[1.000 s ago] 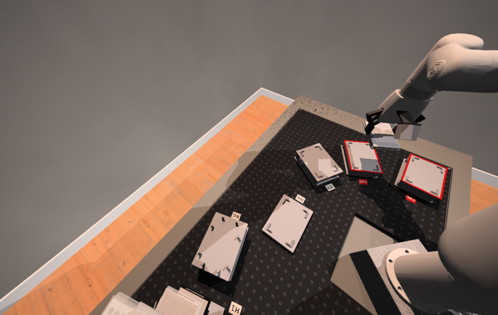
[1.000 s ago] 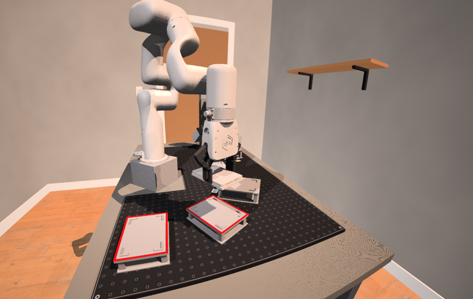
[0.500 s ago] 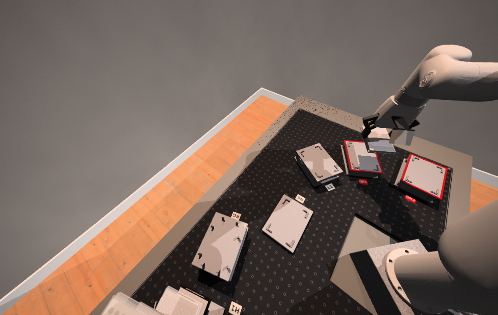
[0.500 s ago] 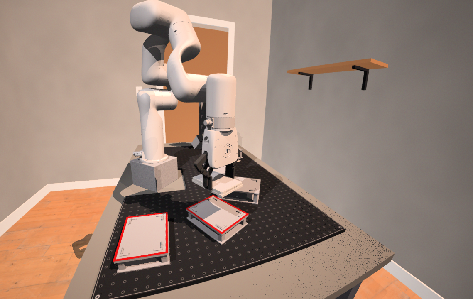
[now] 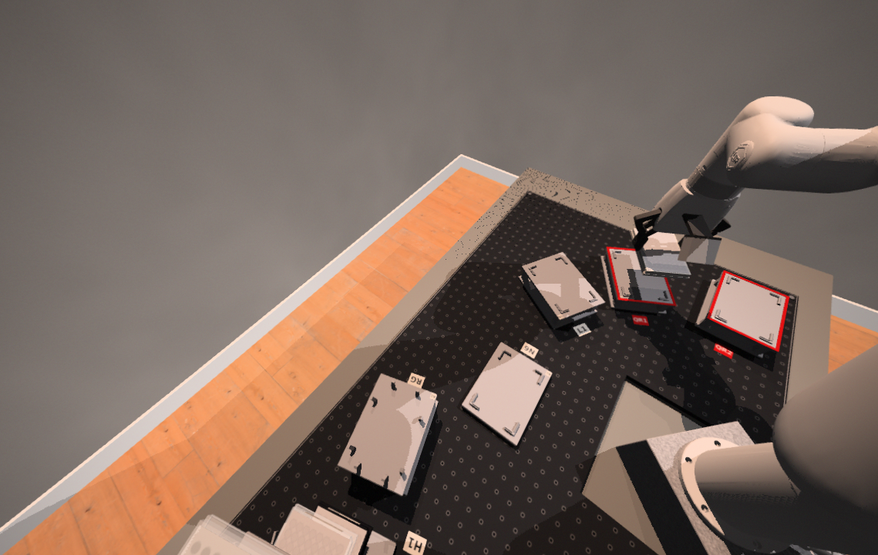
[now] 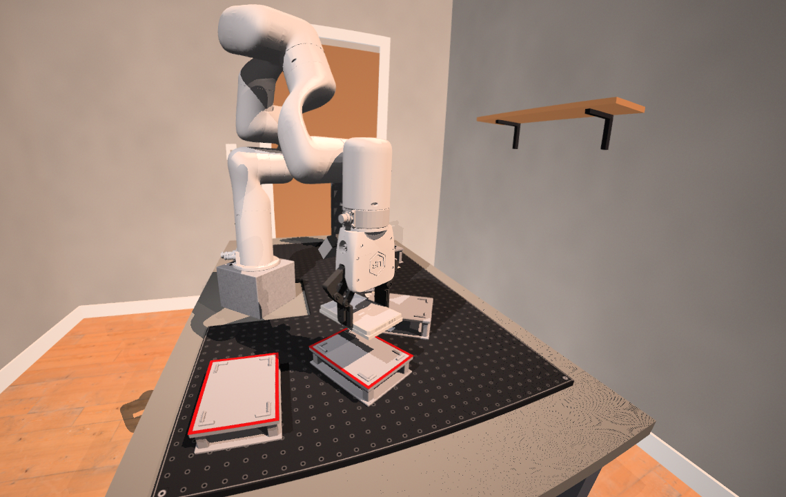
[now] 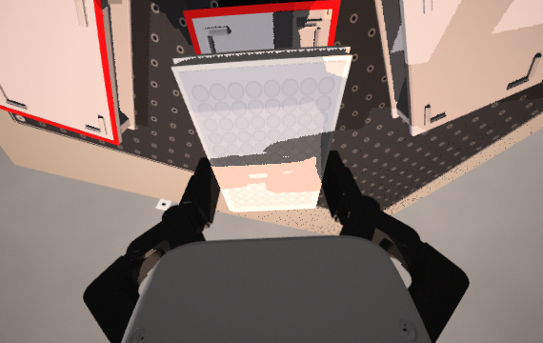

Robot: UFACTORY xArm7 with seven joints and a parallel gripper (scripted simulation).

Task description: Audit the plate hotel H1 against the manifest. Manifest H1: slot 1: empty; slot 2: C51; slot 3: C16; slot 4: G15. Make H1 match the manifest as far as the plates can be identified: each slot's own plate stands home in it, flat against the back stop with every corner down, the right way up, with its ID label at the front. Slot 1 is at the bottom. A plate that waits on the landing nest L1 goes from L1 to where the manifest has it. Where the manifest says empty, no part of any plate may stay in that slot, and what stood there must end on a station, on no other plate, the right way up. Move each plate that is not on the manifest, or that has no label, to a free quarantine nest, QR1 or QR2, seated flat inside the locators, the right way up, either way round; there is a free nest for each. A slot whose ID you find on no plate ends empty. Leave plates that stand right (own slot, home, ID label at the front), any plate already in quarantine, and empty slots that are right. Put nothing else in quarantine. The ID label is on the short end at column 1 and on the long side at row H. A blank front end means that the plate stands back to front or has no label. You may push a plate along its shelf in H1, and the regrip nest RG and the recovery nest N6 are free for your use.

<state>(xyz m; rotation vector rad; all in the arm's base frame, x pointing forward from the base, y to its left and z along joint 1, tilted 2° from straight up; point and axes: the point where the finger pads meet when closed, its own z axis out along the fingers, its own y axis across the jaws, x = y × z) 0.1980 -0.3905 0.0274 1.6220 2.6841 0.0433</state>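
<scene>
Right now my hand is 10 cm above the quarantine nest QR1 and 1 cm to the right of it. From my hand the other things lie so: quarantine nest QR2 (22 cm behind, 10 cm below, 3 cm to the right); then landing nest L1 (15 cm to the left, 13 cm ahead, 9 cm below); then white well plate (1 cm to the left, 1 cm below, 1 cm behind).
</scene>
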